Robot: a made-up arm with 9 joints. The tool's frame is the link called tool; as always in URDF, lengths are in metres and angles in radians. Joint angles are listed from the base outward. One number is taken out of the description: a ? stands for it. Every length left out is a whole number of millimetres.
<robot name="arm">
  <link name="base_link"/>
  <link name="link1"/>
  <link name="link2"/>
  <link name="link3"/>
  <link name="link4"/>
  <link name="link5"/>
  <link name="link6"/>
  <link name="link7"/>
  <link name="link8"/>
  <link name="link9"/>
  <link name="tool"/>
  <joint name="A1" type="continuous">
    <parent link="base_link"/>
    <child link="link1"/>
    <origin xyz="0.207 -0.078 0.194" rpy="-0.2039 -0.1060 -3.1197"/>
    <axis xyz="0 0 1"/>
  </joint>
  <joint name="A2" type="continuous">
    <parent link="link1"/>
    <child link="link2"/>
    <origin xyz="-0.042 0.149 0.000" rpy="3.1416 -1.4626 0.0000"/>
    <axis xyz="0 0 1"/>
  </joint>
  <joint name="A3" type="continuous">
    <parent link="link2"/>
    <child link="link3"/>
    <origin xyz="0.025 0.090 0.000" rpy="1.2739 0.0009 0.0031"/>
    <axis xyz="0 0 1"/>
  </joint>
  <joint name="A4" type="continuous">
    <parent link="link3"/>
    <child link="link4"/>
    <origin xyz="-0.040 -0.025 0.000" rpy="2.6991 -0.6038 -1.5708"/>
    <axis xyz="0 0 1"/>
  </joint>
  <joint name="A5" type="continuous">
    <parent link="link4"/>
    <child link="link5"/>
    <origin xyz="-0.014 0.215 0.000" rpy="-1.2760 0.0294 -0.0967"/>
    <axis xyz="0 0 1"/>
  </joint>
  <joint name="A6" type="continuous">
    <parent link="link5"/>
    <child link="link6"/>
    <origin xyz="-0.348 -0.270 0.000" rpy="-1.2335 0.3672 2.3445"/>
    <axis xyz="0 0 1"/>
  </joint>
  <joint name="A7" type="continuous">
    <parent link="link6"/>
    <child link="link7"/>
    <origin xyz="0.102 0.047 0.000" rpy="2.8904 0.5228 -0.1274"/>
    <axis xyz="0 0 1"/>
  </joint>
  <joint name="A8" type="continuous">
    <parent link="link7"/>
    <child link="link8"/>
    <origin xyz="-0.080 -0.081 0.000" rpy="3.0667 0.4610 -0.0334"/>
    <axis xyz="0 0 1"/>
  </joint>
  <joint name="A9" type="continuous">
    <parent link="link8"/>
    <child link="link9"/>
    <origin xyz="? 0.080 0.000"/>
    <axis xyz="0 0 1"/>
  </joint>
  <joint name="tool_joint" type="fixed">
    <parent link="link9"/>
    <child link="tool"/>
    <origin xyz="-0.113 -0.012 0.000" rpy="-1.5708 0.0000 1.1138"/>
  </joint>
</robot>
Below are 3 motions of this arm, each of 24 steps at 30 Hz.
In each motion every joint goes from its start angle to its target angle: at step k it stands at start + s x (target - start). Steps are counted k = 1, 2, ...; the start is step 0. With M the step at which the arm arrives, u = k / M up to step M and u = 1 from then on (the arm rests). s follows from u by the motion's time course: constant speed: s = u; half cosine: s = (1 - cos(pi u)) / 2; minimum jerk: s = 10 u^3 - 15 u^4 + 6 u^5.
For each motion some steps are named. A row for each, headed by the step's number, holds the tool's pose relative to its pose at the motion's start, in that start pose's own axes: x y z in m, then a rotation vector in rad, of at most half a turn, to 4 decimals.
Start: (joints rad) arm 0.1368 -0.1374 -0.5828 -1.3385 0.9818 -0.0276 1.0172 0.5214 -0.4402
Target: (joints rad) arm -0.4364 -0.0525 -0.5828 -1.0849 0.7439 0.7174 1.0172 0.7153 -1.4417
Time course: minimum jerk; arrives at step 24
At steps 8, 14, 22, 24:
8: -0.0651 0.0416 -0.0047 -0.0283 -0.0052 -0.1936
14: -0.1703 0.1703 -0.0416 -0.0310 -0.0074 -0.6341
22: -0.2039 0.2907 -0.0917 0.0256 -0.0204 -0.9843
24: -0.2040 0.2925 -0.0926 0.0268 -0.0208 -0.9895

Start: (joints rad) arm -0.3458 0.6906 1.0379 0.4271 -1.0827 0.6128 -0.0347 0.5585 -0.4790
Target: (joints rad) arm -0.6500 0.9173 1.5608 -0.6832 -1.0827 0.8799 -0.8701 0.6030 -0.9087
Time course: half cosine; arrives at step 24
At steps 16, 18, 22, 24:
16: -0.4799 0.7109 -0.1459 -0.5682 -0.7641 -1.2798
18: -0.4500 0.8201 -0.2056 -0.6764 -0.8643 -1.4293
22: -0.3823 0.9380 -0.2832 -0.8276 -0.9814 -1.6028
24: -0.3712 0.9517 -0.2934 -0.8489 -0.9959 -1.6244

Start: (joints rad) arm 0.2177 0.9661 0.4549 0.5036 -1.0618 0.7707 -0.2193 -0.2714 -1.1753
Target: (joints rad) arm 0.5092 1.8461 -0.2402 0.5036 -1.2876 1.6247 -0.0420 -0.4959 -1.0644
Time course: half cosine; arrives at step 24
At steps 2, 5, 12, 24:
2: -0.0041 -0.0013 -0.0086 0.0068 -0.0211 0.0001
5: -0.0243 -0.0056 -0.0526 0.0400 -0.1284 -0.0033
12: -0.0975 0.0177 -0.2565 0.1590 -0.6190 -0.0927
24: -0.1309 0.1201 -0.4729 0.2013 -1.2023 -0.3249

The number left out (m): -0.091
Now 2 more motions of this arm.
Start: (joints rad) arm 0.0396 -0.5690 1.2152 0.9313 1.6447 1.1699 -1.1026 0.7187 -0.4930
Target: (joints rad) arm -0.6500 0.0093 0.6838 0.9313 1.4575 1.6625 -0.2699 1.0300 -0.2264
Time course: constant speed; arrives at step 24
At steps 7, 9, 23, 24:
7: 0.0906 0.0201 -0.0659 0.0654 0.1213 0.1678
9: 0.1173 0.0286 -0.0905 0.0949 0.1532 0.2224
23: 0.2799 0.1485 -0.3195 0.4421 0.3175 0.6504
24: 0.2883 0.1623 -0.3380 0.4762 0.3242 0.6821

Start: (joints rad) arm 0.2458 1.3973 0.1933 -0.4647 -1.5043 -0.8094 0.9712 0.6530 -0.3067
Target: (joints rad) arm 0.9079 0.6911 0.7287 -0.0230 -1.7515 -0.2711 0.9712 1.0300 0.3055
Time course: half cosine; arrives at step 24
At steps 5, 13, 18, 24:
5: -0.0523 0.0325 -0.0303 0.0511 -0.1093 -0.1006
13: -0.2147 0.2604 -0.1310 0.1616 -0.5324 -0.5931
18: -0.2470 0.4351 -0.1450 0.1323 -0.7235 -0.9147
24: -0.2443 0.5212 -0.1349 0.0894 -0.7941 -1.0743

